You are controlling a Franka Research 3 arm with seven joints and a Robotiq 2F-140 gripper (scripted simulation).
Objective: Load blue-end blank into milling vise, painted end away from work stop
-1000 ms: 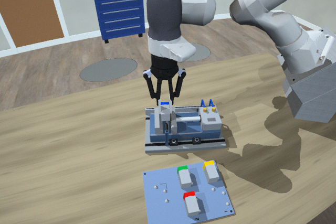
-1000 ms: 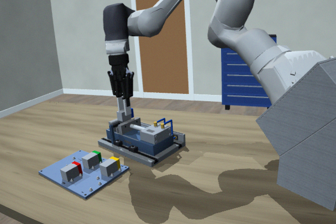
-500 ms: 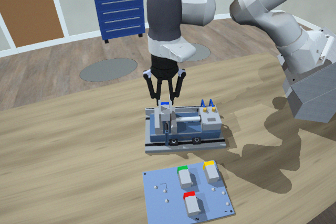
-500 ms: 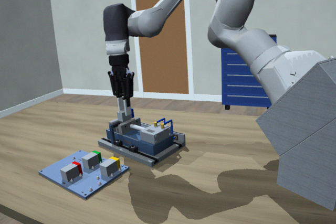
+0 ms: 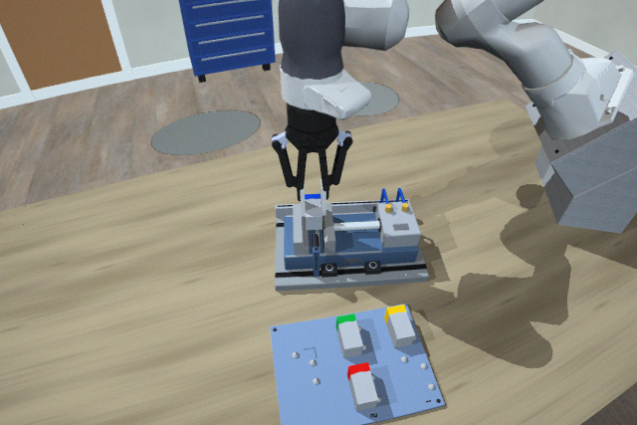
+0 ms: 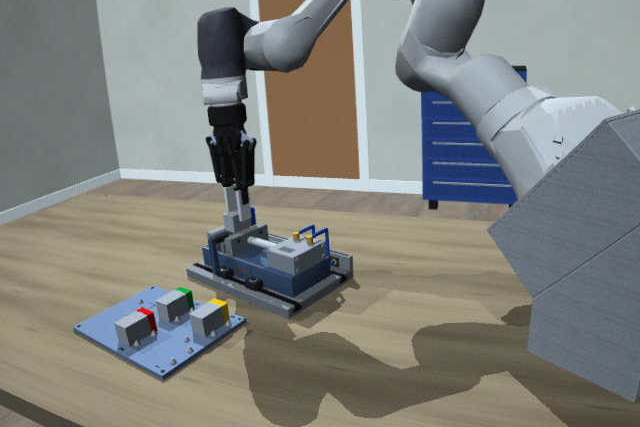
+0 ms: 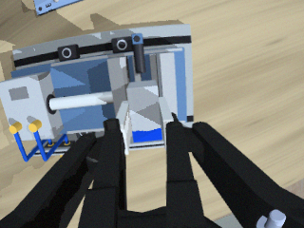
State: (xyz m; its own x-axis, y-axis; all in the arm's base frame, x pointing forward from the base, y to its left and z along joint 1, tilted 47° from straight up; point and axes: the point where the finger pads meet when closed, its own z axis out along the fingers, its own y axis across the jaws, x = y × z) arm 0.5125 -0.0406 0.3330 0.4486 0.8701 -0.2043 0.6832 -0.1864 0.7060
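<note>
Right now my hand is 3 cm short of the fixed jaw, 1 cm to the left of it and 7 cm above it. The rest, counted from my hand: hosed jaw block (13 cm behind, 10 cm to the left, 7 cm below); blue-ended blank (4 cm below); work stop rod (3 cm ahead, 5 cm to the left, 6 cm below).
</note>
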